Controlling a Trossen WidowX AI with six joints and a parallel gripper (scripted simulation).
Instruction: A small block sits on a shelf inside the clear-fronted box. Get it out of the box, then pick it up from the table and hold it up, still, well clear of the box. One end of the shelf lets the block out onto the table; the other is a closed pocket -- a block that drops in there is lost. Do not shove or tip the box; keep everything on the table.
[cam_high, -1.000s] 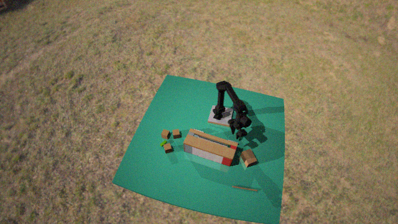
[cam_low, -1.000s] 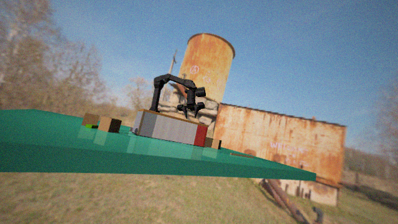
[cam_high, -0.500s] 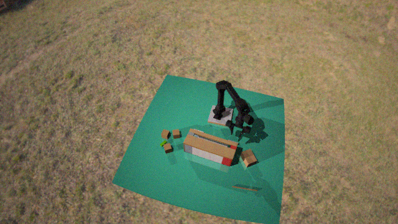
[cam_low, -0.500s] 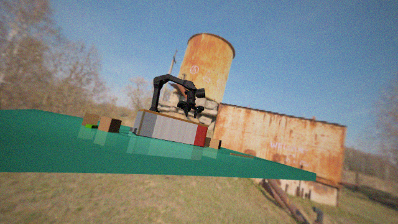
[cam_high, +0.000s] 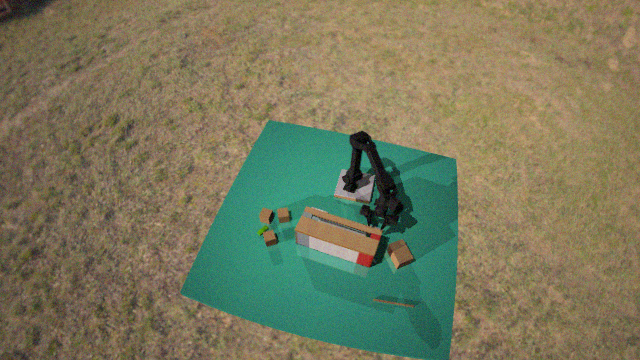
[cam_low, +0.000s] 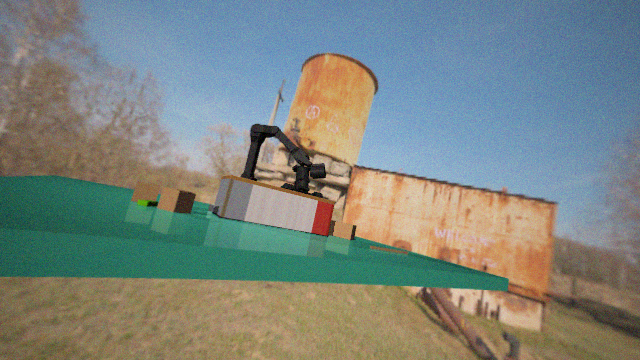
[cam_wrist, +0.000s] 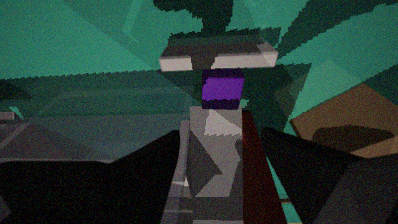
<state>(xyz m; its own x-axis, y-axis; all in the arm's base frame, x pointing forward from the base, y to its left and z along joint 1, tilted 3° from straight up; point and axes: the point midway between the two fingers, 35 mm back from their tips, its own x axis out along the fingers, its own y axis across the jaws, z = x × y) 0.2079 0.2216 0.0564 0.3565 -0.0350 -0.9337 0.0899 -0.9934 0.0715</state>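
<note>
Now: gripper tip 1 cm past the purple block and 5 cm above it. Also, from my gripper tip: thin stick 30 cm ahead, 24 cm to the left, 6 cm below; brown block 6 cm ahead, 17 cm to the left, 4 cm below; box 8 cm ahead, 14 cm to the right.
</note>
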